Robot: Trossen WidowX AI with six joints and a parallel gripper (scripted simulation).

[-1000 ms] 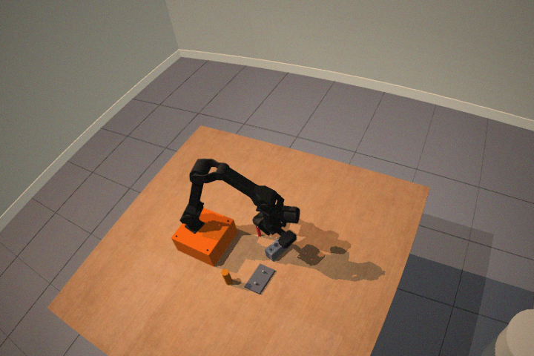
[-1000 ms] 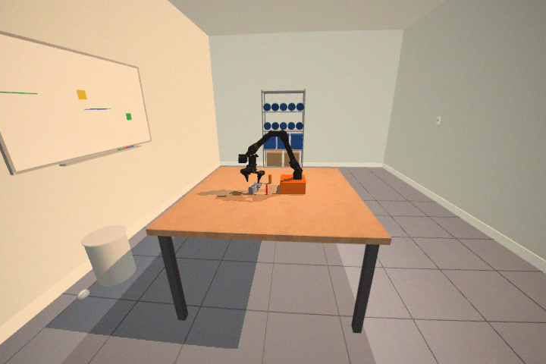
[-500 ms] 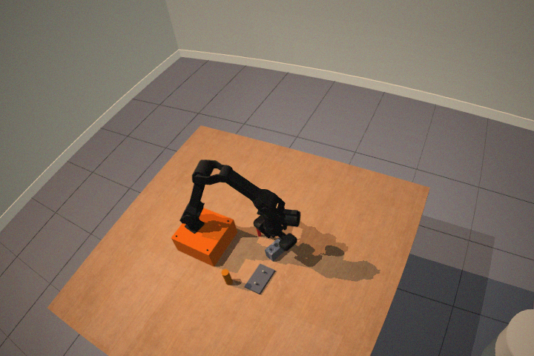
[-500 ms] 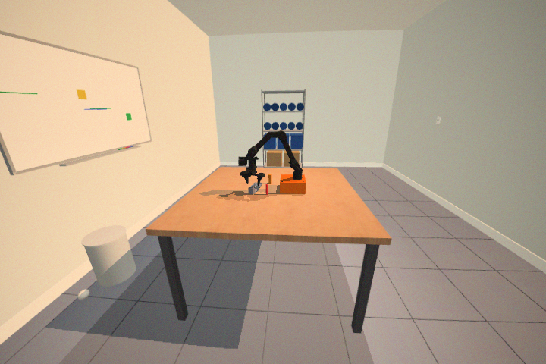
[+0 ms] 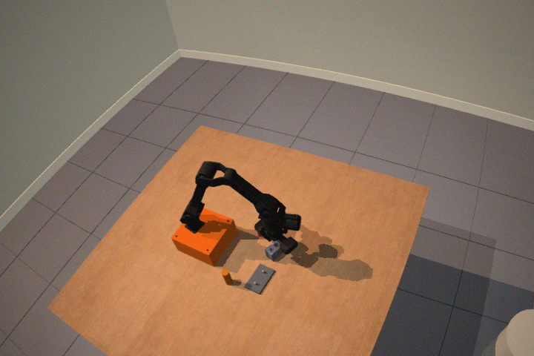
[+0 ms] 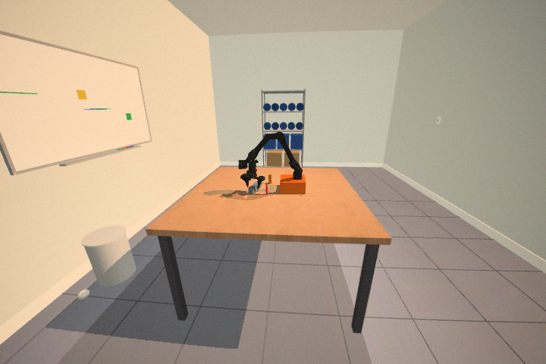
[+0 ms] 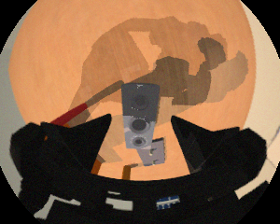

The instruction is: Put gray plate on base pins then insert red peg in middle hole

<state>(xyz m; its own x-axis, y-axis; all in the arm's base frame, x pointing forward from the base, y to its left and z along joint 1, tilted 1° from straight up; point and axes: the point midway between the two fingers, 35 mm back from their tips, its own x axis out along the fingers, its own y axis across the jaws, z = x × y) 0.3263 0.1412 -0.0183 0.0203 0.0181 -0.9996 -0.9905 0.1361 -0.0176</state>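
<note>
My gripper tip is right at the gray plate. Round my gripper tip: gray base (150 mm to the right, 30 mm below, 20 mm ahead); then orange cylinder (230 mm to the right, 70 mm behind, 10 mm above); then red peg (120 mm behind, 20 mm to the left, 10 mm above).
</note>
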